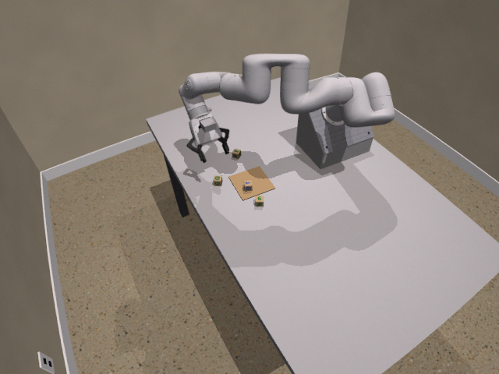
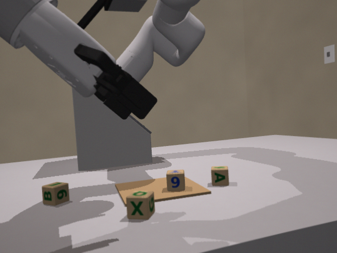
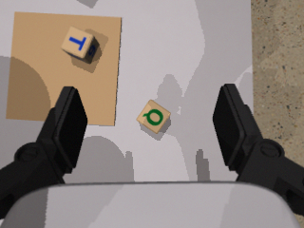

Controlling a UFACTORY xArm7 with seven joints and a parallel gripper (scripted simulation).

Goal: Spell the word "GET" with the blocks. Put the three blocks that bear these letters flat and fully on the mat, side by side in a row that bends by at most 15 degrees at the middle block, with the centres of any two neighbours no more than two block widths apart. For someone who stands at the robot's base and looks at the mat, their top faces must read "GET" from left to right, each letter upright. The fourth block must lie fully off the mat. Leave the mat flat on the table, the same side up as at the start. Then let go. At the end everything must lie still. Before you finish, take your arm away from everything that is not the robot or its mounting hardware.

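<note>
Now: hand 130 mm above the wooden block. Also, from my hand: tan mat 140 mm below, 120 mm behind, 50 mm to the left.
</note>
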